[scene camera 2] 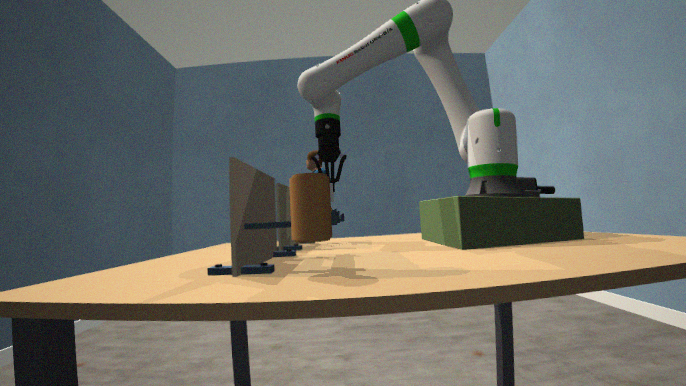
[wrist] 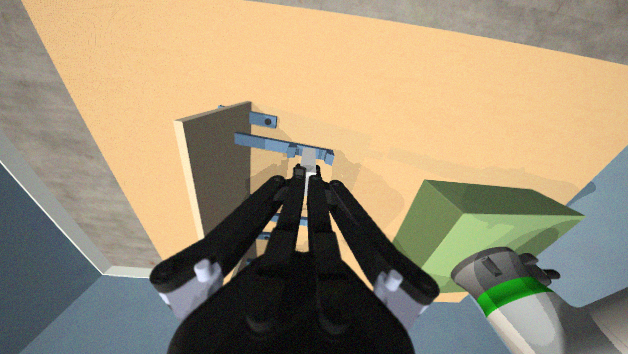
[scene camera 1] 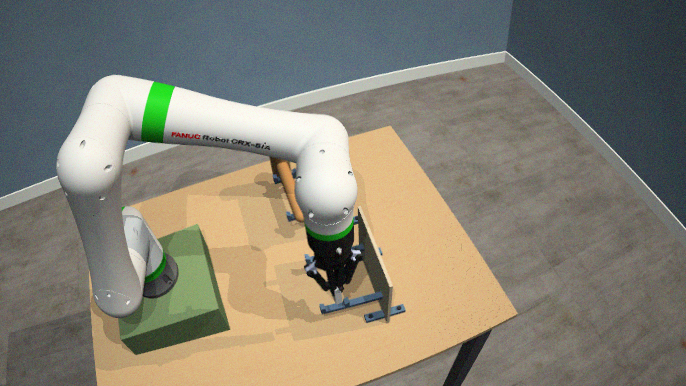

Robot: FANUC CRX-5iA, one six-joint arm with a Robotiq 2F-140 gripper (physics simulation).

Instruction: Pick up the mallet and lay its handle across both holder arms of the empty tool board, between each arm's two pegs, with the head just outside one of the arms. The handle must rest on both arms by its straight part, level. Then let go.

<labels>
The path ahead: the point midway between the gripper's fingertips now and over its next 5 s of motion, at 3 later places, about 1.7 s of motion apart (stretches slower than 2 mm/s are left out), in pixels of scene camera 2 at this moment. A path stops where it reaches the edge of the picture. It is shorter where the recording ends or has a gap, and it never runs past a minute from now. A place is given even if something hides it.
My gripper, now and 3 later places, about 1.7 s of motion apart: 331, 201; 323, 196; 318, 188; 317, 174
</labels>
